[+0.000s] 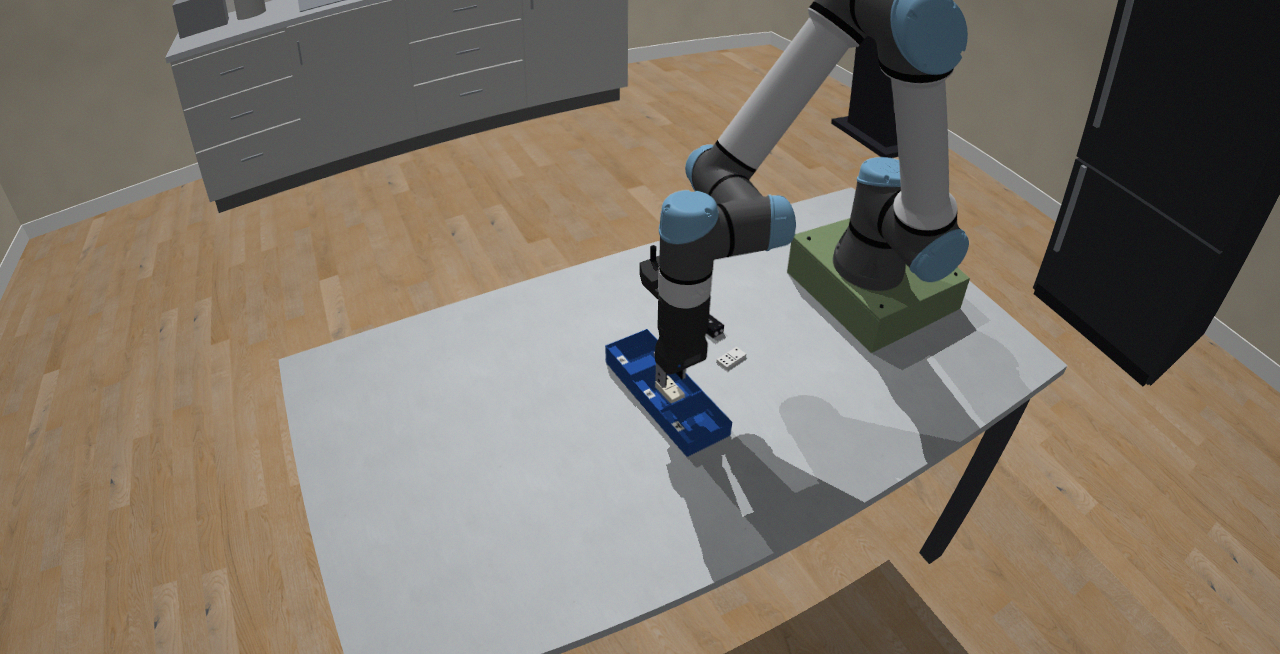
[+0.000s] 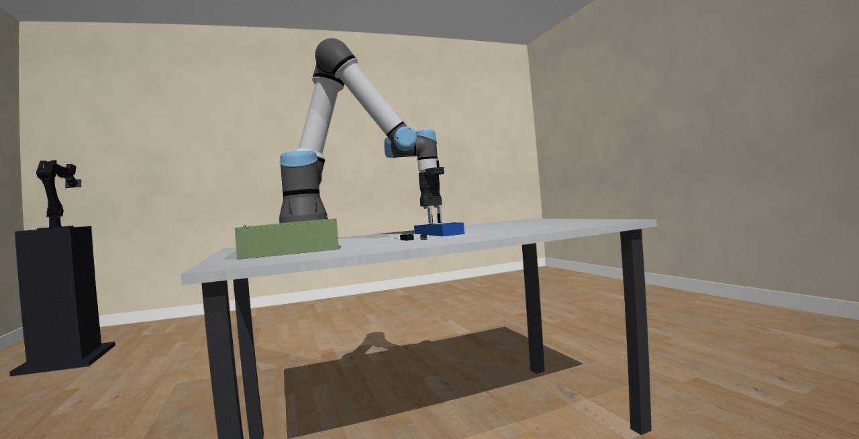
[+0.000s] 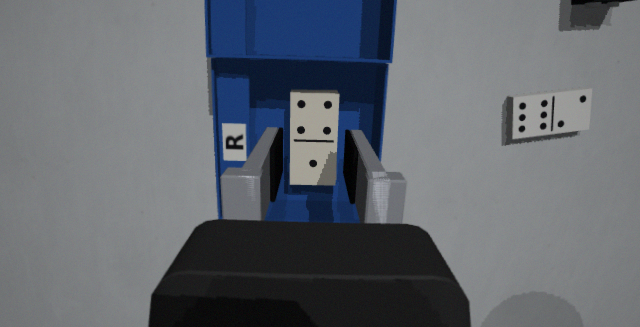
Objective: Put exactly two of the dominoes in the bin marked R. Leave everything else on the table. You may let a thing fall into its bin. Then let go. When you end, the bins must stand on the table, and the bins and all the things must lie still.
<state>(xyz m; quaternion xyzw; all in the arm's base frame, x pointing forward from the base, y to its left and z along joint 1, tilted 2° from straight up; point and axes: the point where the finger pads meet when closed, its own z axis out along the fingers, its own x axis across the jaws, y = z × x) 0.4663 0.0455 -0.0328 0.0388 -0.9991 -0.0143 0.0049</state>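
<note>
Right now the blue three-compartment bin is 10 mm ahead of my hand and 40 mm below it. Also, from my hand: black block: 150 mm behind, 110 mm to the right, 50 mm below; then small black die: 110 mm behind, 170 mm to the right, 50 mm below.
</note>
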